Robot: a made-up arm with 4 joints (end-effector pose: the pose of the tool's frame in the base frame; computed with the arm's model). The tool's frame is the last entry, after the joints. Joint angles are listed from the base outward.
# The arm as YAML. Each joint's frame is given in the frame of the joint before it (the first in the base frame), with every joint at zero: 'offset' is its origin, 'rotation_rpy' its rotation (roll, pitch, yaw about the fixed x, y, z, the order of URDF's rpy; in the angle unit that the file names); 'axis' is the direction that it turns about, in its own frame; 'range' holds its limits. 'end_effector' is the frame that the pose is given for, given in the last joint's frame.
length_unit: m
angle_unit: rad
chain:
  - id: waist
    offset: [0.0, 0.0, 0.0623]
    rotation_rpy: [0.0, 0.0, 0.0]
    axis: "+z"
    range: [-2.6, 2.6]
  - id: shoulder
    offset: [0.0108, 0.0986, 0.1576]
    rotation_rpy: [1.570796, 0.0, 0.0]
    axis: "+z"
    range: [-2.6, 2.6]
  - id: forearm
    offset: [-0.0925, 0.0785, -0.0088]
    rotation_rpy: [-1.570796, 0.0, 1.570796]
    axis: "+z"
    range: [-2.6, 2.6]
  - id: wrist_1
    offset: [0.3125, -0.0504, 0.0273]
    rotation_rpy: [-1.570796, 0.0, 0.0]
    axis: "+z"
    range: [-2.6, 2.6]
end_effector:
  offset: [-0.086, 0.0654, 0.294]
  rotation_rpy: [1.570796, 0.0, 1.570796]
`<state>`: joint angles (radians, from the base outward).
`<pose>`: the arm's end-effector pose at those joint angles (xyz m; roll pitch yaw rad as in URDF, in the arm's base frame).
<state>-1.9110 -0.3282 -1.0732 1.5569</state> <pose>0.0242 0.0456 0.6740 1.9339 0.4738 -0.1814</pose>
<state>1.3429 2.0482 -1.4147 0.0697</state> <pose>0.0100 -0.2851 0.0036 -1.5915 -1.0996 -1.9508</pose>
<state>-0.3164 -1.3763 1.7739 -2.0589</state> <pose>-0.0867 0.5128 0.2461 -0.2108 -0.4397 1.5521</pose>
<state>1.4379 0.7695 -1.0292 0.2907</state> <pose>-0.0943 -0.3139 0.4476 0.8378 -0.5949 1.7390</pose>
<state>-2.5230 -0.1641 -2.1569 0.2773</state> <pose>-0.0842 0.1903 0.3951 2.1768 0.0077 -2.2929</pose>
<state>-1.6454 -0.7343 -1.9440 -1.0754</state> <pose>-0.2965 -0.1035 0.3662 0.9827 0.5903 -3.0494</pose>
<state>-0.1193 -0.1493 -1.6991 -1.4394</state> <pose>-0.0086 -0.2879 0.4940 1.4381 0.1454 -1.5780</pose>
